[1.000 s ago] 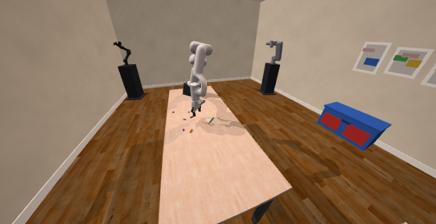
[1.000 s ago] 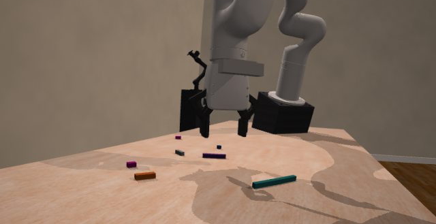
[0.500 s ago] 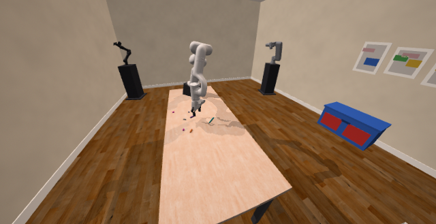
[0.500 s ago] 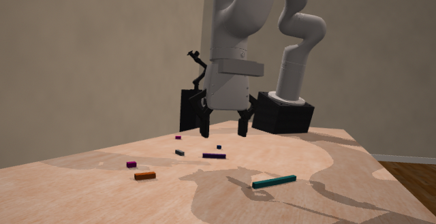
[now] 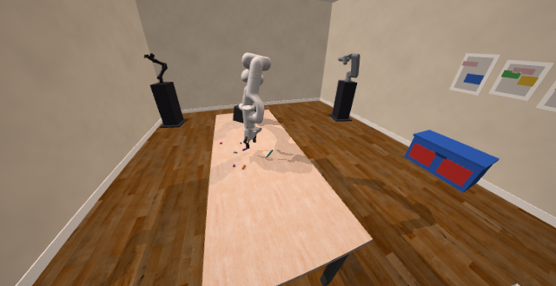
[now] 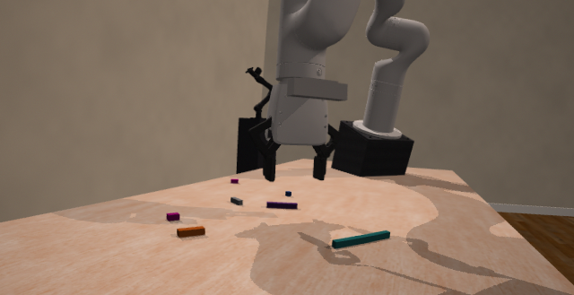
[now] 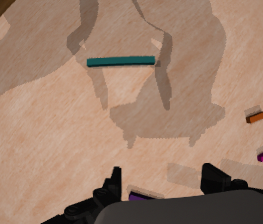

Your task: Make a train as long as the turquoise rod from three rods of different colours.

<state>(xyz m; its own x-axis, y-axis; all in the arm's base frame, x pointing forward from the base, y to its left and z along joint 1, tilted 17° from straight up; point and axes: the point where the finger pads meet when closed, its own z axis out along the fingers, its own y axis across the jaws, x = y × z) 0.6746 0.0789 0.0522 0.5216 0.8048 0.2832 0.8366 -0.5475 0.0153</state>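
Now: the blue rod 14 cm behind my hand, 11 cm to the right of it and 7 cm below it. Also, from my hand: turquoise rod (4 cm ahead, 15 cm to the left, 7 cm below); grey rod (14 cm to the right, 7 cm below); purple rod (4 cm behind, 5 cm to the right, 7 cm below).
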